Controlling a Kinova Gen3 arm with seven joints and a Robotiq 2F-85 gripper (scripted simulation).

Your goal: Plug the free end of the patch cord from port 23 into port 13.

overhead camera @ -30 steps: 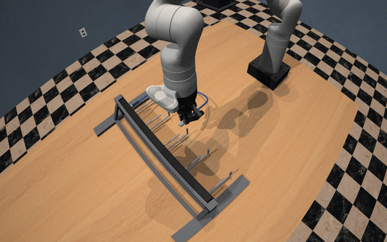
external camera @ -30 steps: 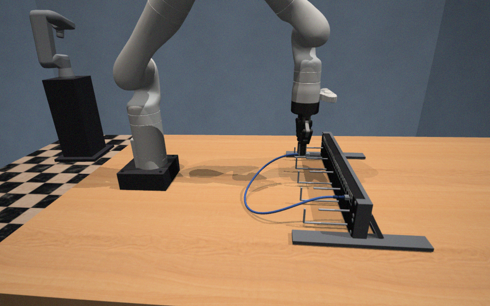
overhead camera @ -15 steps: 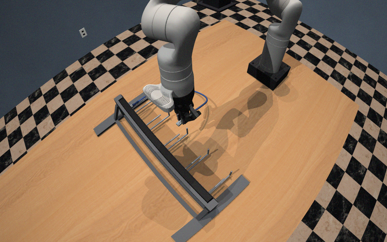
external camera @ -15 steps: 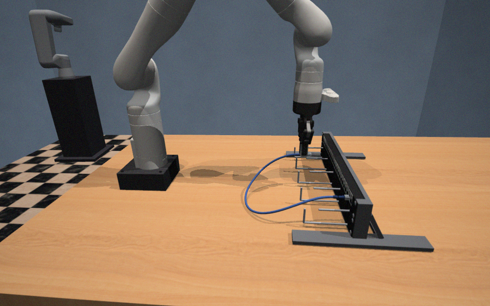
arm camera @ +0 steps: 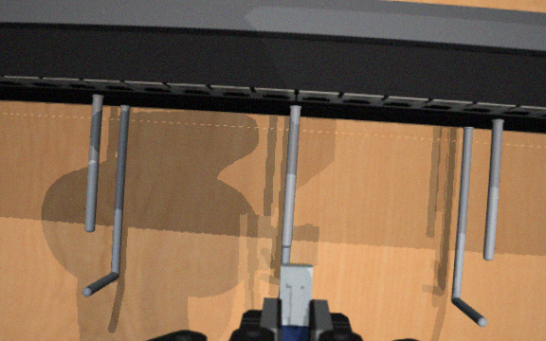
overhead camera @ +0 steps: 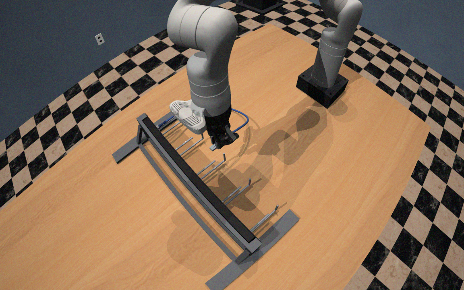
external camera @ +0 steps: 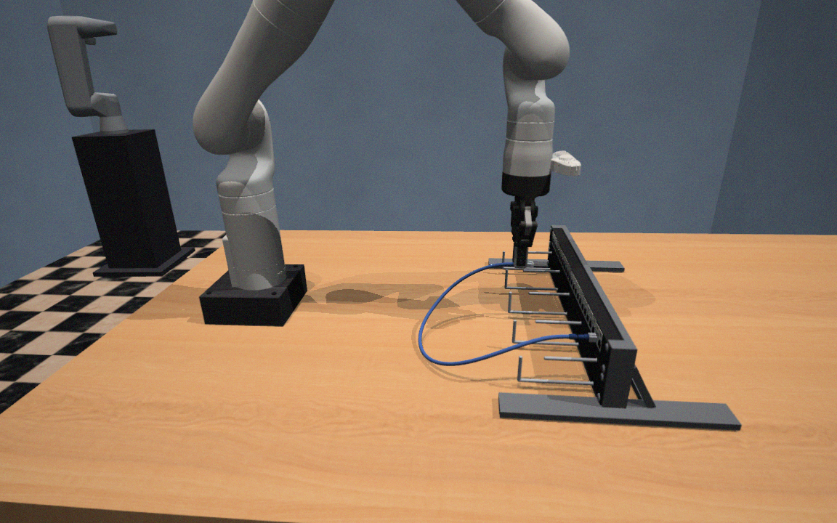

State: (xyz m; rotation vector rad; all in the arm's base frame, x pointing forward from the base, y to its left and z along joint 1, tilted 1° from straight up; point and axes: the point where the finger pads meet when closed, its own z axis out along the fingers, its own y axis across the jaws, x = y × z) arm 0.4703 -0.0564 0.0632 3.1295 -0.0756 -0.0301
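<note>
Right now my hand is 10 mm short of the plug and 10 mm above it.
</note>
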